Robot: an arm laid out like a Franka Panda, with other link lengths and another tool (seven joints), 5 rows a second.
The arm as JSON. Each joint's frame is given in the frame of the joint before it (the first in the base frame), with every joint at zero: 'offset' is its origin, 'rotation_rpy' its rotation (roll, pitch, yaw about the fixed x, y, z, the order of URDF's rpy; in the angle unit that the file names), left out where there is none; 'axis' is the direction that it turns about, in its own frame. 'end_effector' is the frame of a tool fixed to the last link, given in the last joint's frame.
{
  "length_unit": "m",
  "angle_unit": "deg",
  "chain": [
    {
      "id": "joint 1",
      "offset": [
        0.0,
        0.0,
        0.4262
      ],
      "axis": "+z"
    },
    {
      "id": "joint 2",
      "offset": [
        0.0,
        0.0,
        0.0
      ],
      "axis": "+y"
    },
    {
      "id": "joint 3",
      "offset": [
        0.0,
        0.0,
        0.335
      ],
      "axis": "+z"
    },
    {
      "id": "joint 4",
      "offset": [
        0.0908,
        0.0,
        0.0
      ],
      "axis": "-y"
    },
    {
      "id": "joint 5",
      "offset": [
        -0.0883,
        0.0,
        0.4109
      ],
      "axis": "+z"
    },
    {
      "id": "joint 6",
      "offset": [
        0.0,
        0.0,
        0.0
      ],
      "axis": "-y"
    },
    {
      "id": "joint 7",
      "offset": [
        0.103,
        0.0,
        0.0
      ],
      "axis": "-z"
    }
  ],
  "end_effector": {
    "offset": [
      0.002,
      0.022,
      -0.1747
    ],
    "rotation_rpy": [
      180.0,
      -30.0,
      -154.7
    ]
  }
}
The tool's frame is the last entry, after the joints.
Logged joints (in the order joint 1, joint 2, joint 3, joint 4, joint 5, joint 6, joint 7), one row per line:
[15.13 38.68 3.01 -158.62 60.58 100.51 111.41]
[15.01 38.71 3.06 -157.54 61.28 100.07 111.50]
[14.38 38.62 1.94 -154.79 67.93 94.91 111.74]
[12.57 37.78 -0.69 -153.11 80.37 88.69 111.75]
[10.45 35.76 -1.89 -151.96 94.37 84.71 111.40]
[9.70 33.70 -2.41 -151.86 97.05 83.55 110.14]
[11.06 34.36 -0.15 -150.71 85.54 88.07 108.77]
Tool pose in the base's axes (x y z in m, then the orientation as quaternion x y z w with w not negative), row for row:
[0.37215 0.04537 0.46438 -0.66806 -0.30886 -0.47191 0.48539]
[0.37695 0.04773 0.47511 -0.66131 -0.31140 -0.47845 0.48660]
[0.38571 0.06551 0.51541 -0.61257 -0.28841 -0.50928 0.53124]
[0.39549 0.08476 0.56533 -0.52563 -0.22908 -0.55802 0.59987]
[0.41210 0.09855 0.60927 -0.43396 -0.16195 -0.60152 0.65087]
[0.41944 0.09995 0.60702 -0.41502 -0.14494 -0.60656 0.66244]
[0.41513 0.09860 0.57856 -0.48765 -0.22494 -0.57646 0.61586]
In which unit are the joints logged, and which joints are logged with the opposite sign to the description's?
The joints are logged in degrees. Opposite sign: joint 1, joint 2.
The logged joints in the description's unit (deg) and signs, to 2 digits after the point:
[-15.13 -38.68 3.01 -158.62 60.58 100.51 111.41]
[-15.01 -38.71 3.06 -157.54 61.28 100.07 111.50]
[-14.38 -38.62 1.94 -154.79 67.93 94.91 111.74]
[-12.57 -37.78 -0.69 -153.11 80.37 88.69 111.75]
[-10.45 -35.76 -1.89 -151.96 94.37 84.71 111.40]
[-9.70 -33.70 -2.41 -151.86 97.05 83.55 110.14]
[-11.06 -34.36 -0.15 -150.71 85.54 88.07 108.77]

